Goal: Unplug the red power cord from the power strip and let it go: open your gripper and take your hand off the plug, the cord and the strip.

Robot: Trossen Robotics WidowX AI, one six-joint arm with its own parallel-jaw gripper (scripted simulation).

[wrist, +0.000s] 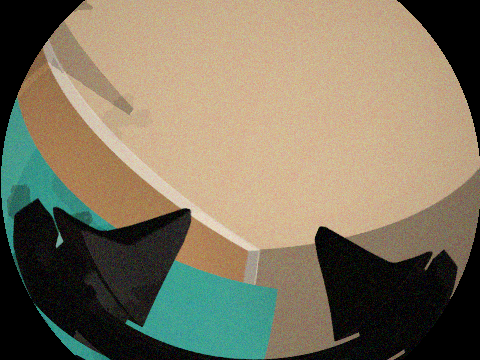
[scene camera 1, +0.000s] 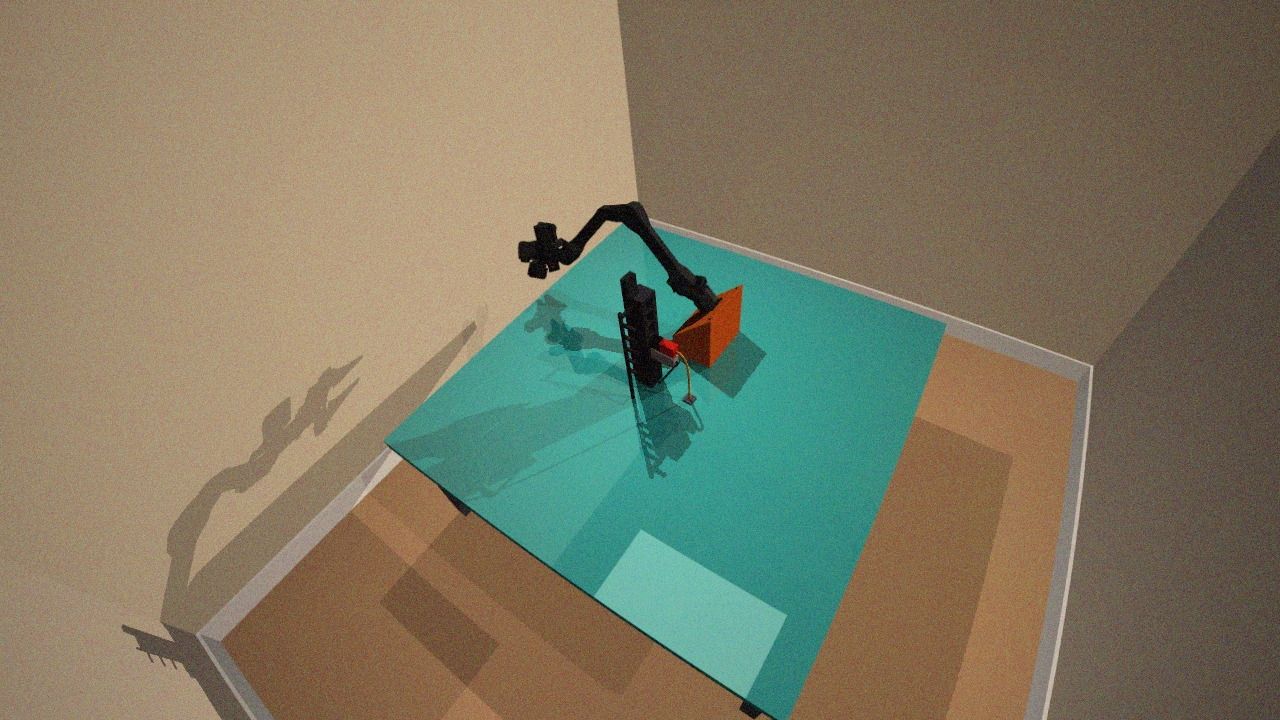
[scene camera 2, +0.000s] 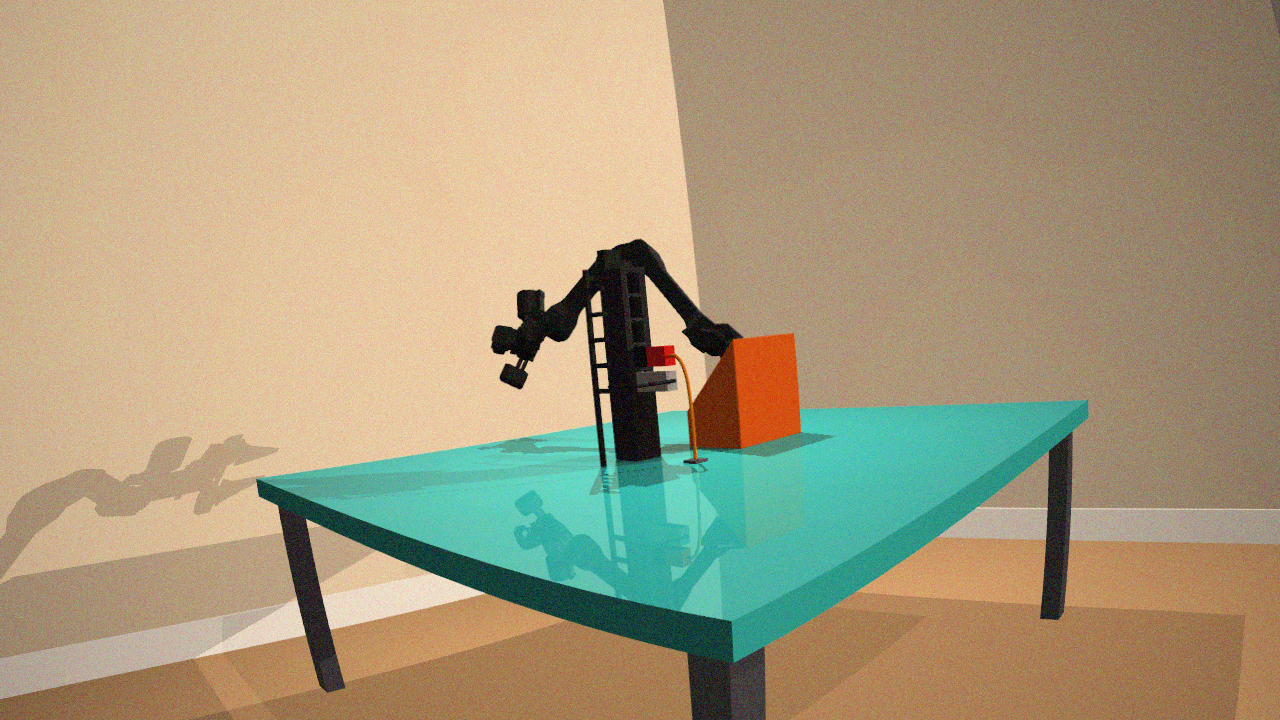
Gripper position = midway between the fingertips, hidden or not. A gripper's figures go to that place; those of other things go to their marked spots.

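Labels:
Red plug (scene camera 2: 655, 356) at 148 cm from the lens; my gripper (scene camera 2: 521, 363) at 212 cm from the lens.

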